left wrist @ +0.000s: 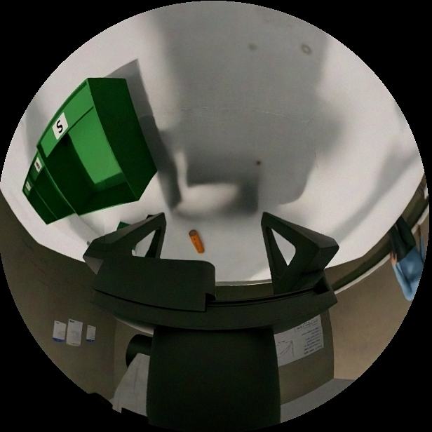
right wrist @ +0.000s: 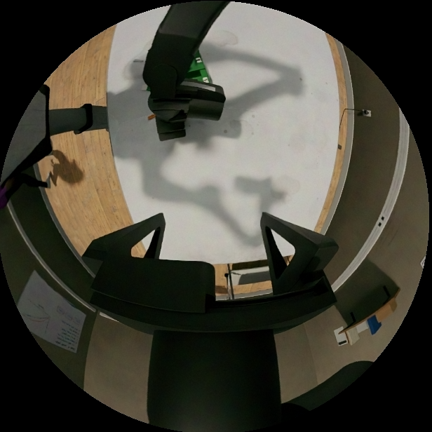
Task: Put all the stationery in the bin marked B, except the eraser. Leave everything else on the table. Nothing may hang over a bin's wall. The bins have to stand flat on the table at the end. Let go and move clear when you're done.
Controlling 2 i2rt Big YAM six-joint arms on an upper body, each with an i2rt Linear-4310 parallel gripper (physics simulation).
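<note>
Three joined green bins stand at the upper left of the left wrist view: bin S [left wrist: 95,155], bin B [left wrist: 52,192] and the end bin [left wrist: 36,202], its label too small to read. The inside of bin B is mostly hidden. An orange cylinder [left wrist: 197,241] [right wrist: 151,117], like a battery, lies on the table. A green block [left wrist: 122,229] is mostly hidden behind a finger of my left gripper [left wrist: 214,216]. That gripper is open and empty above the table, the cylinder showing between its fingers. My right gripper [right wrist: 212,217] is open and empty, far from the bins.
The left arm [right wrist: 185,30] reaches over the white table [right wrist: 280,150] and partly covers the bins in the right wrist view. A small grey thing [left wrist: 88,243] shows at the left in the left wrist view, beside the finger. Wooden floor [right wrist: 85,200] lies beyond the table edge.
</note>
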